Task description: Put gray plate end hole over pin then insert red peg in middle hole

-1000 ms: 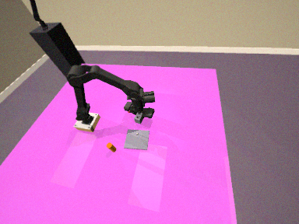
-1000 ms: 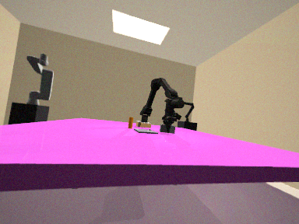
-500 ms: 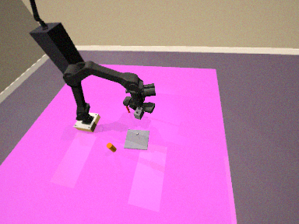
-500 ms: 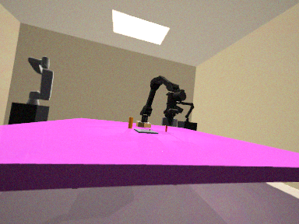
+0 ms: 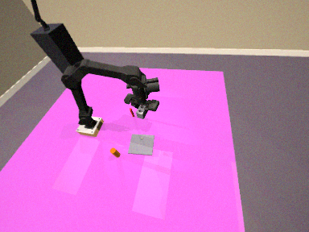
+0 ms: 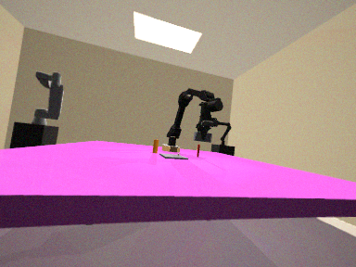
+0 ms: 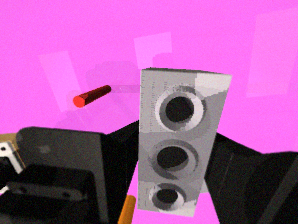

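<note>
Right now my gripper tip is 1 cm short of the gray base, 15 cm to the left of it and 10 cm above it. Round my gripper tip: gray plate (3 cm above); red peg (10 cm behind, 2 cm to the left, 7 cm below); orange cylinder (11 cm behind, 25 cm to the right, 7 cm below).
</note>
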